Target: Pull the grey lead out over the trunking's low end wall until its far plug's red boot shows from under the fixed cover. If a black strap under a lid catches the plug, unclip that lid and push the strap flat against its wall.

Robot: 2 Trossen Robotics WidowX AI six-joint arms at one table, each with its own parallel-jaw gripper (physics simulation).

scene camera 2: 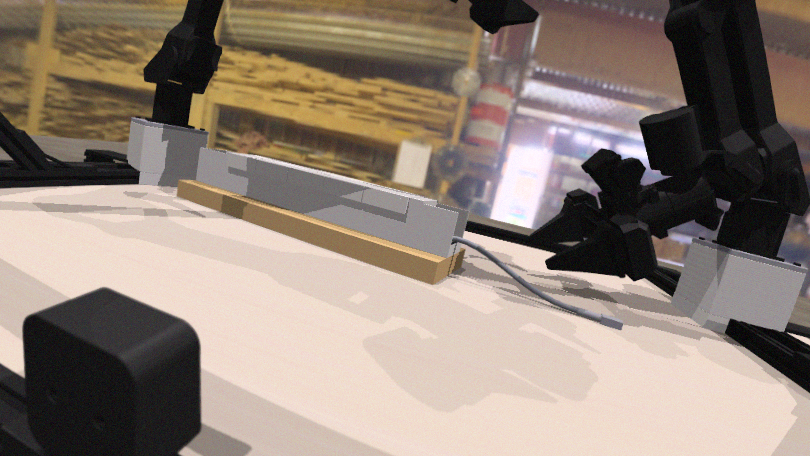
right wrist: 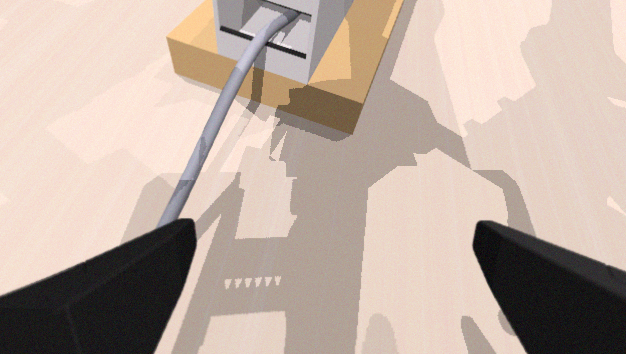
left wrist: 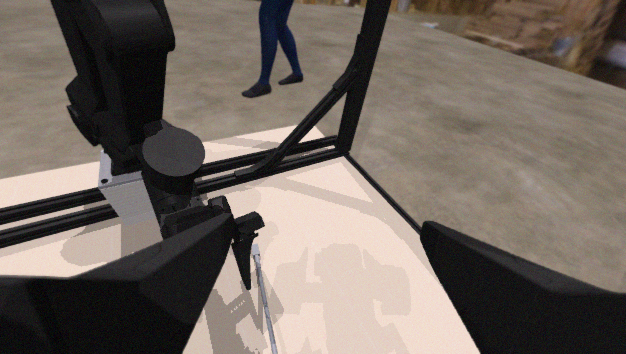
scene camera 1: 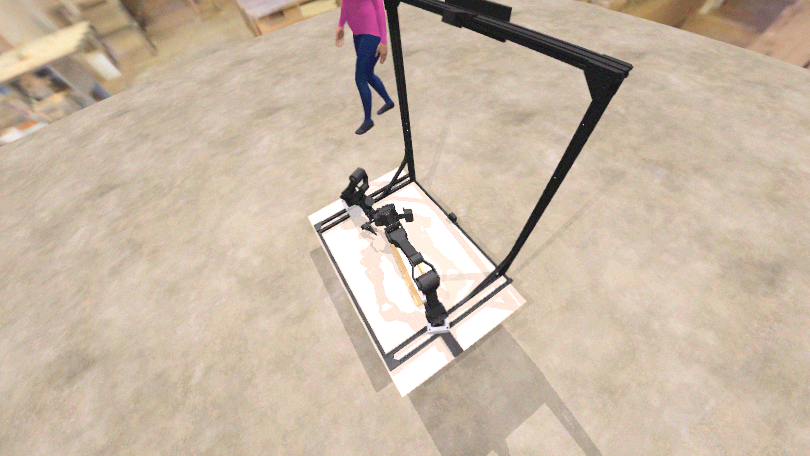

Scene:
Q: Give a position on a grey lead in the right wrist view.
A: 198, 157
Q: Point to a trunking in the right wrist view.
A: At 319, 67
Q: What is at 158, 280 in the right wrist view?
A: My right gripper.

